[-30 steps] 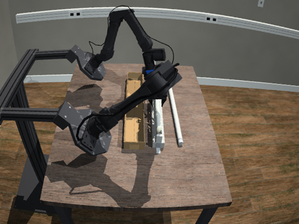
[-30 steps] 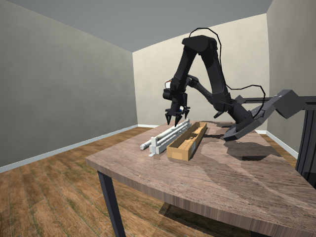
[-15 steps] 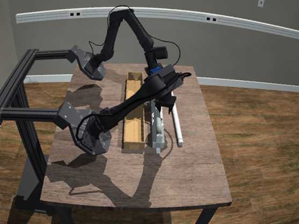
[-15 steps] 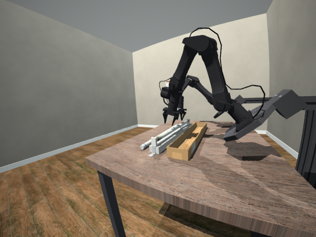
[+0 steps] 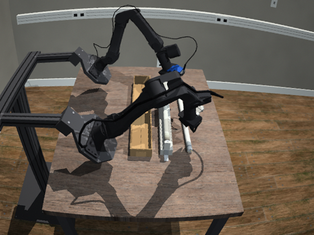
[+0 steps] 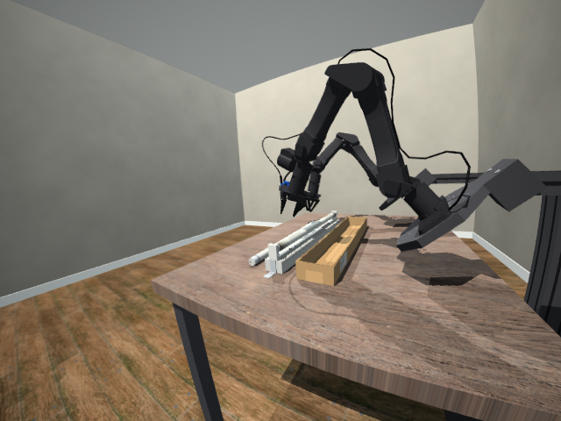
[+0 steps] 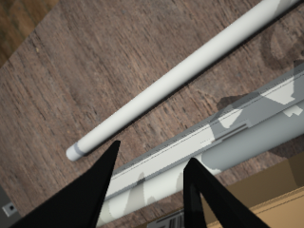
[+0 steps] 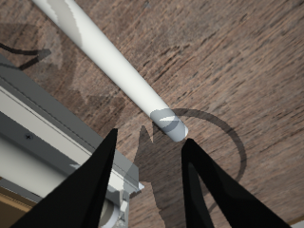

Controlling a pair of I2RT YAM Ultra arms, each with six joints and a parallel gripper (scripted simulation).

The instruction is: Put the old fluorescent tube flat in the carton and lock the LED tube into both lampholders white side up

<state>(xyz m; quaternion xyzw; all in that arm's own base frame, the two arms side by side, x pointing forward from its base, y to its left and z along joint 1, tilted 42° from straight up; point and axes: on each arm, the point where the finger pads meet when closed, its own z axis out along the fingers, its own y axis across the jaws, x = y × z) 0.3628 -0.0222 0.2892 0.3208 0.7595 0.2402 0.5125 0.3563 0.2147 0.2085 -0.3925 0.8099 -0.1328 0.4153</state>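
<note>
The old fluorescent tube lies 110 mm to the right of my left hand, 80 mm below it and 70 mm behind it. The rest, counted from my left hand: light fixture 110 mm to the right, 90 mm below, 70 mm behind; carton 190 mm behind, 120 mm below, 100 mm to the right; LED tube 130 mm below, 120 mm to the right, 40 mm ahead.
</note>
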